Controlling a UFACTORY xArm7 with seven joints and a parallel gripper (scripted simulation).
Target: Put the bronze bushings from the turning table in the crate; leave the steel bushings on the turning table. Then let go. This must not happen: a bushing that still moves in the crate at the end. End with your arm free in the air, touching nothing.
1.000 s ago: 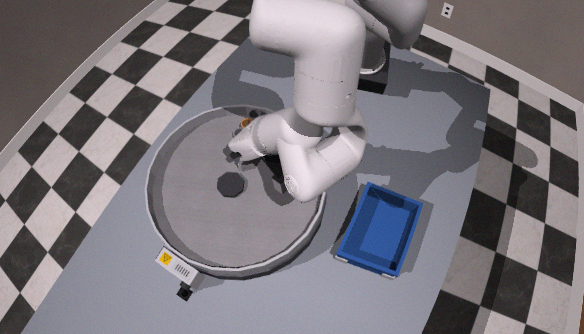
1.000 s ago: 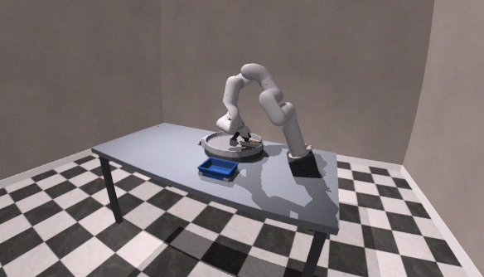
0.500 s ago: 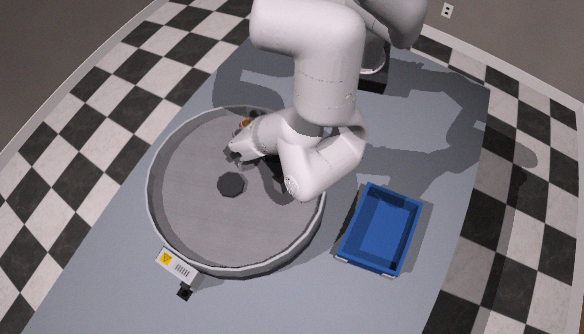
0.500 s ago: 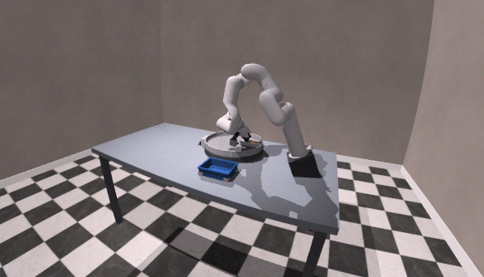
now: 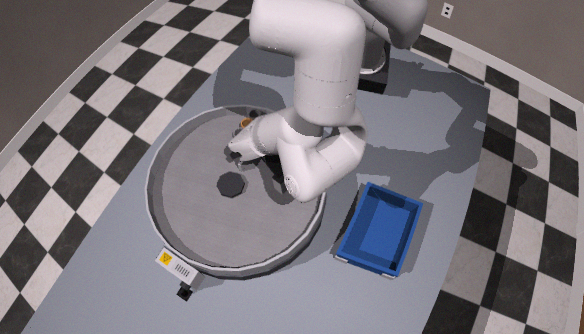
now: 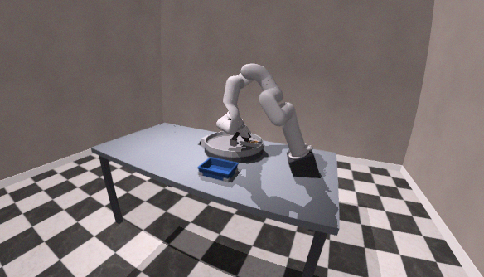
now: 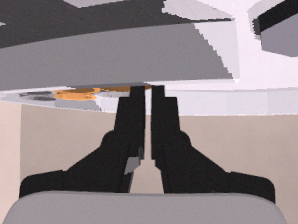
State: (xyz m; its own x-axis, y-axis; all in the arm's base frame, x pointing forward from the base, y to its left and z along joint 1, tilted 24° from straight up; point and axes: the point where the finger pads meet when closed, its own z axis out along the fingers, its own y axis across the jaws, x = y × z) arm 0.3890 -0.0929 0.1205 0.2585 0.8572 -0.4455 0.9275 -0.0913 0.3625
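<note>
Right now the blue crate is 40 mm behind my hand, 360 mm to the left of it and 70 mm below it. From my hand the other things lie so: turning table: 80 mm ahead, 40 mm to the left, 40 mm below.
</note>
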